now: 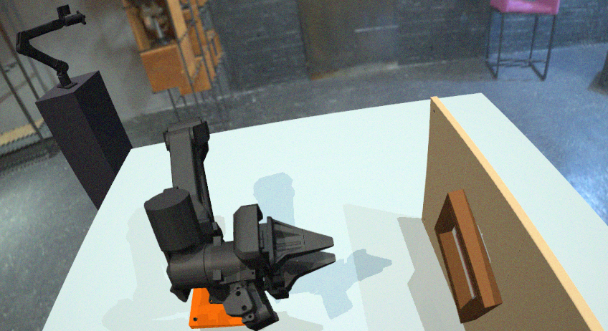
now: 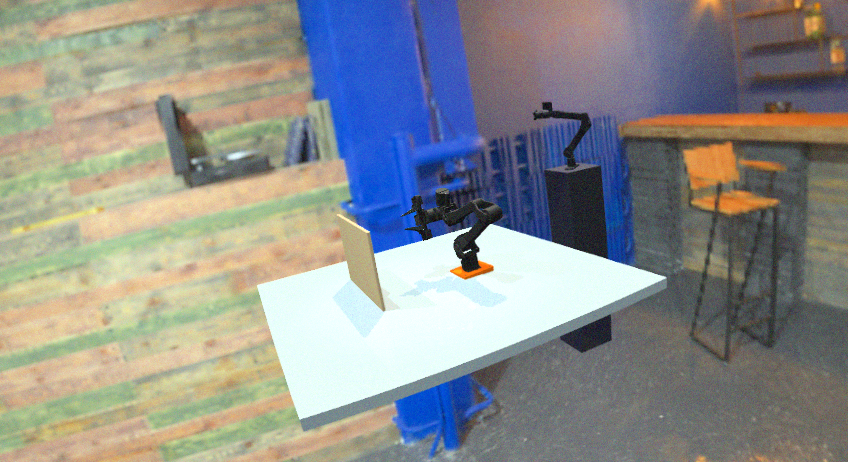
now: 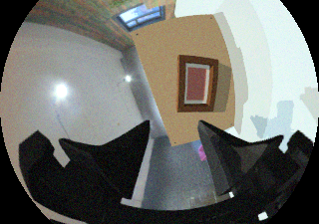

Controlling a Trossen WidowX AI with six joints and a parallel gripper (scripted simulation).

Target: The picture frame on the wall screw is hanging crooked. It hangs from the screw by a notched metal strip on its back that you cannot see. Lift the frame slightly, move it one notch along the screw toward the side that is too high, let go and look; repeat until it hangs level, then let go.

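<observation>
The brown picture frame is 200 mm ahead of my gripper tip, 90 mm below it and 20 mm to the left of it. Round my gripper tip: tan wall board (210 mm ahead, 100 mm below, 20 mm to the left).
</observation>
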